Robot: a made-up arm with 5 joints.
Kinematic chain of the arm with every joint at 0, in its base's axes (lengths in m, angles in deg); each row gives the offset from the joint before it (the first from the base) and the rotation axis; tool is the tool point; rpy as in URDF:
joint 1: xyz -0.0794 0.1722 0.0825 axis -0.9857 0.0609 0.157
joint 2: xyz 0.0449 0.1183 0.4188 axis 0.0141 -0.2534 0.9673
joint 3: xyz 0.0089 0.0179 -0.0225 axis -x
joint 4: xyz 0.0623 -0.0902 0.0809 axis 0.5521 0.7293 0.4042
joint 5: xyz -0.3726 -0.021 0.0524 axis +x
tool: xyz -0.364 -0.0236 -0.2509 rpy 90 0 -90
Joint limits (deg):
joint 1: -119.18..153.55
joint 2: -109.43..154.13
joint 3: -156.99..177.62
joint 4: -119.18..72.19
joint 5: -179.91..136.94
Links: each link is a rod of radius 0.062 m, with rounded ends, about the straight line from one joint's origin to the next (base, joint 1, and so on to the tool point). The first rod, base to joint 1, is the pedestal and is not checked.
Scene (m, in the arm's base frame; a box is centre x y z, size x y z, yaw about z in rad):
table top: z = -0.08
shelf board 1: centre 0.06 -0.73 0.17 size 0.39 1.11 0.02 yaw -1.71
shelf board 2: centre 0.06 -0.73 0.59 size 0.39 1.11 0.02 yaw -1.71
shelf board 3: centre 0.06 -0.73 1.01 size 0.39 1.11 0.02 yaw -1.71
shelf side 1: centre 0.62 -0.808 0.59 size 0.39 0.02 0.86 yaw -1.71
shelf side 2: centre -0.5 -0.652 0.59 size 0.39 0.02 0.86 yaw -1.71
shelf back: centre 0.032 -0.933 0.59 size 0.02 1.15 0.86 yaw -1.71
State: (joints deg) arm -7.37 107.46 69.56 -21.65 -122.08
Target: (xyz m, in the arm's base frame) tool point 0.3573 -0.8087 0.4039
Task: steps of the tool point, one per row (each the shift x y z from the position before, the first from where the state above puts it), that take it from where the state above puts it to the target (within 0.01 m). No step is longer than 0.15 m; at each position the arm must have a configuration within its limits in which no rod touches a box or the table.
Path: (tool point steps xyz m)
1: 0.0525 -0.0961 -0.0343
2: 0.0811 -0.0887 -0.0102
3: 0.0880 -0.0751 0.0193
4: 0.0615 -0.0626 0.0536

